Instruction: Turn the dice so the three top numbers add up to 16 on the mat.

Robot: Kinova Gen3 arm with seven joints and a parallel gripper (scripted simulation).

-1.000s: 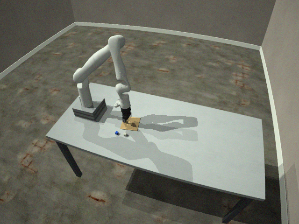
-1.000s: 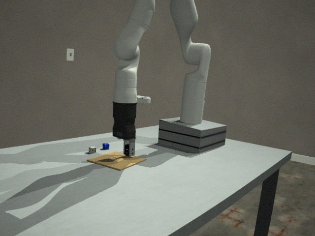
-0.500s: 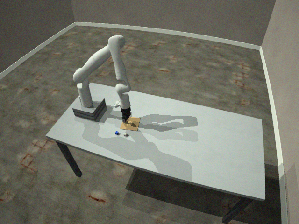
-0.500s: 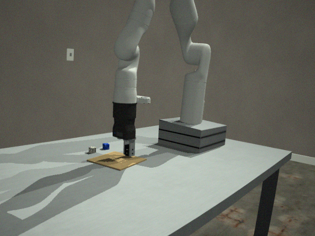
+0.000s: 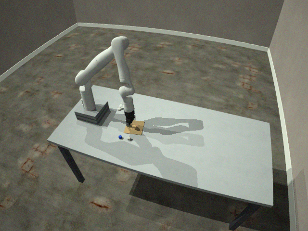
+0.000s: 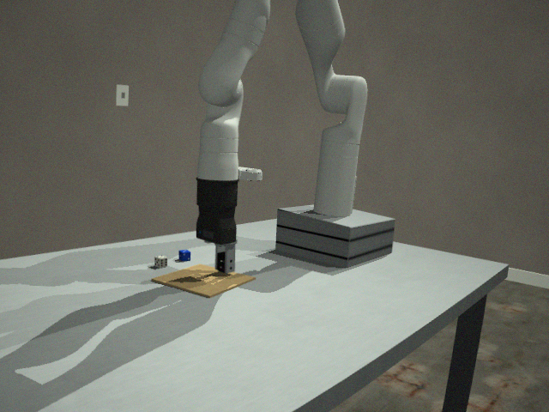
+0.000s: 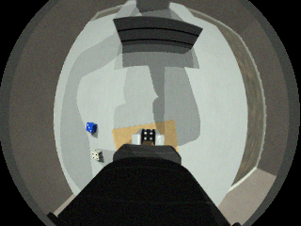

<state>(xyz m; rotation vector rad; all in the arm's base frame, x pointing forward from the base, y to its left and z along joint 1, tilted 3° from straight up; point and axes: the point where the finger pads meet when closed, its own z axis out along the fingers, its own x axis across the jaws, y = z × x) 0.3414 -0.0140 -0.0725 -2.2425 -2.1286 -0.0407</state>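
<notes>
Right now the black die is 10 mm below my hand. Also, from my hand: tan mat 50 mm ahead, 30 mm below; white die 130 mm to the right, 60 mm ahead, 20 mm below; blue die 140 mm to the right, 20 mm below, 10 mm behind.
</notes>
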